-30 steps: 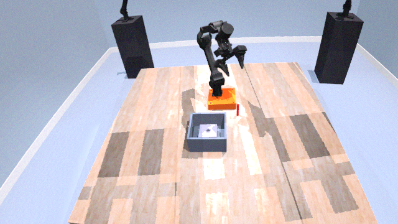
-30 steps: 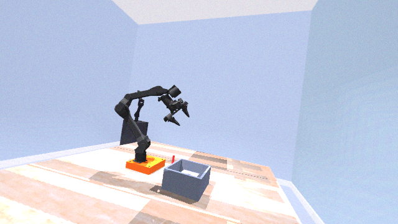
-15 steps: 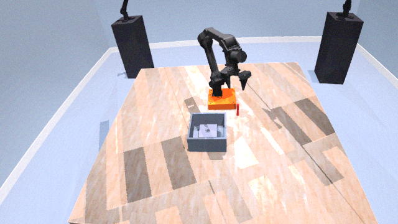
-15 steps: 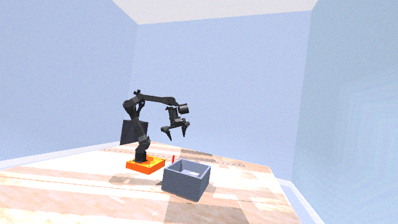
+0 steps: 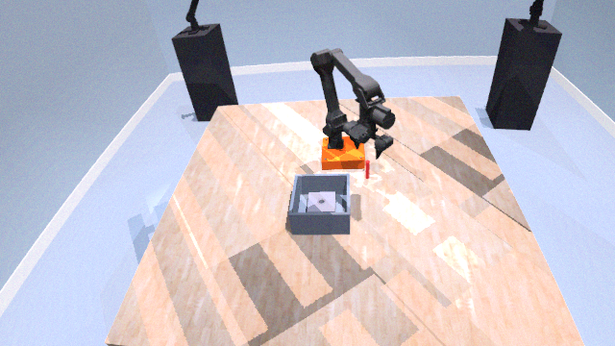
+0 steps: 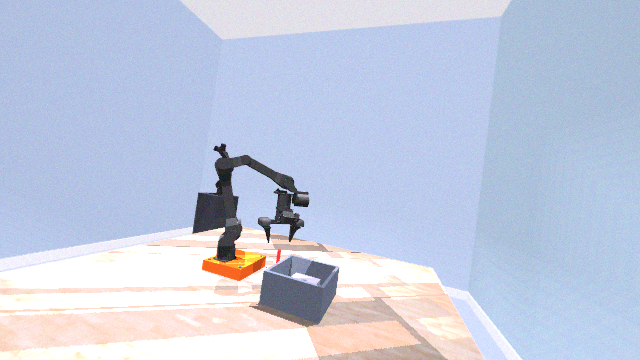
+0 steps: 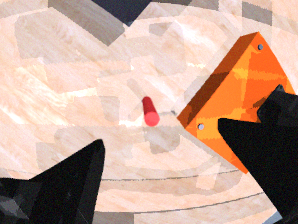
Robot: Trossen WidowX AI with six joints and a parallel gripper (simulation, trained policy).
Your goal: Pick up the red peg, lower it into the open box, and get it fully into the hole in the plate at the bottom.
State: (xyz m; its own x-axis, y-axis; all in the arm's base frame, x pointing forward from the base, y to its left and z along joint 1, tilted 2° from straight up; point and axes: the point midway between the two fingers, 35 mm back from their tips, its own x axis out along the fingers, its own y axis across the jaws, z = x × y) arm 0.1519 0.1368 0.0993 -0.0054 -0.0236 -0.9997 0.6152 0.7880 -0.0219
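Now: gripper tip 7 cm above the red peg. Also, from my gripper tip: grey box: 20 cm ahead, 14 cm to the right, 8 cm below.
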